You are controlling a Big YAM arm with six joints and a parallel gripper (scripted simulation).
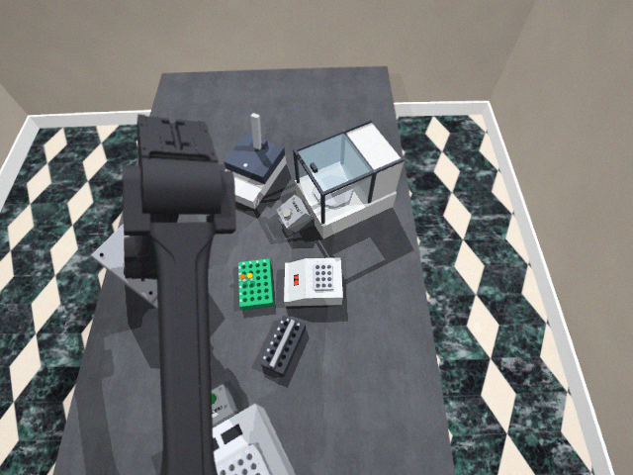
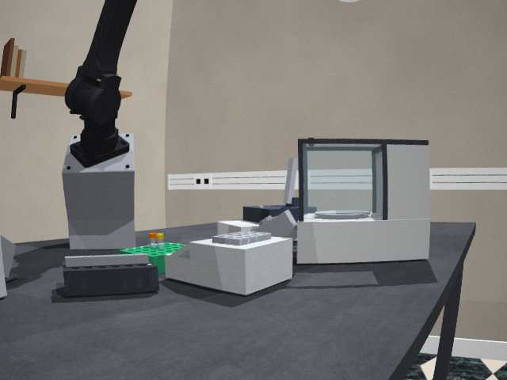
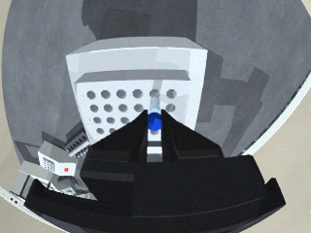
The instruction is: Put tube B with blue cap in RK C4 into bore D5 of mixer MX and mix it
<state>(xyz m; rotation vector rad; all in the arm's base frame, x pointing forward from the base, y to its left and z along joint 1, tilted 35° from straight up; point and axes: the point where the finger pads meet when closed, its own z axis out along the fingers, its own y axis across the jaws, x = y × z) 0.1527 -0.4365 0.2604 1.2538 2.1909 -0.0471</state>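
The tube B lies 20 mm below my hand. Round my hand: green rack RK 480 mm to the left, 200 mm below, 40 mm ahead; dark magnet block 310 mm to the left, 190 mm below, 100 mm ahead; green start key 190 mm to the left, 140 mm below, 60 mm behind.
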